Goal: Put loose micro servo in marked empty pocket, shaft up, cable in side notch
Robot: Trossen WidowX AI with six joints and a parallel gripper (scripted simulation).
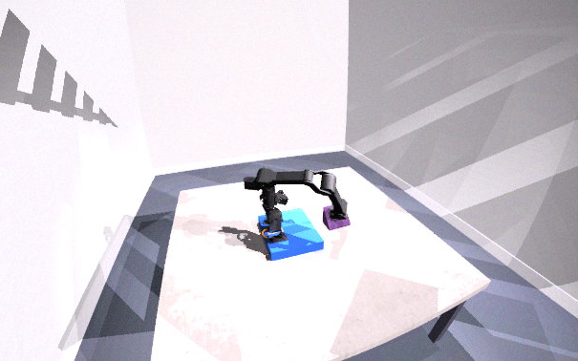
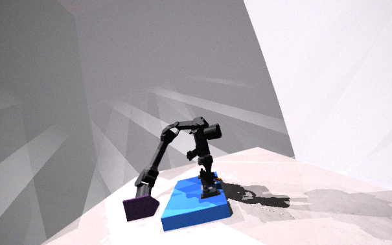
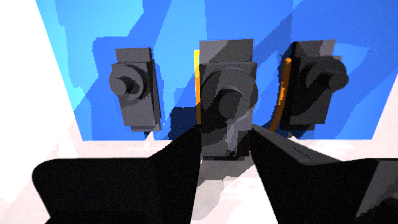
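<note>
The blue deck is 120 mm behind my gripper tip and 80 mm below it.
</note>
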